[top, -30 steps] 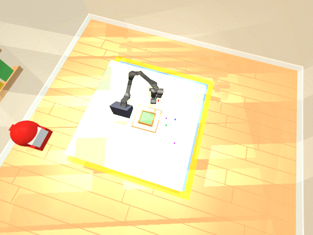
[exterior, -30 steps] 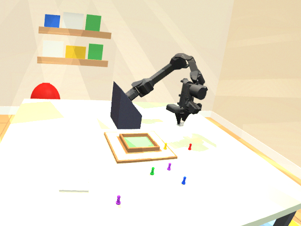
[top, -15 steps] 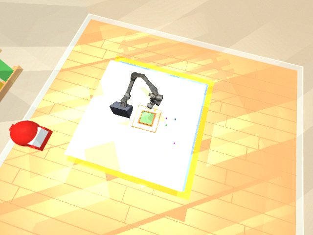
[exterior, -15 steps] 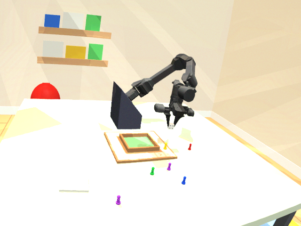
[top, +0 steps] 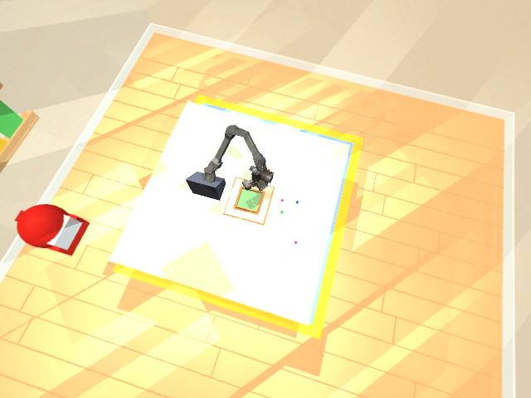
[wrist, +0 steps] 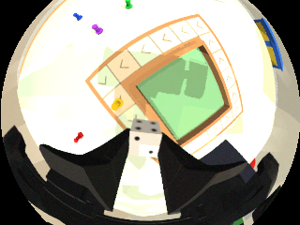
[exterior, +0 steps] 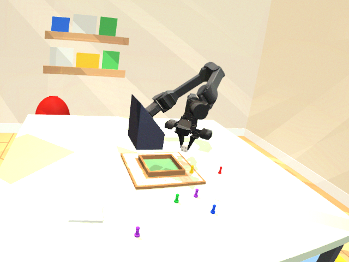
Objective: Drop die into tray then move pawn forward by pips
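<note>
Right now my gripper tip is 8 cm above the yellow pawn, 3 cm to the right of it and 3 cm short of it. Round my gripper tip: green dice tray: 10 cm below, 8 cm to the right, 2 cm behind; then white die: right at my gripper tip; then red pawn: 18 cm to the left, 9 cm below, 2 cm ahead.
</note>
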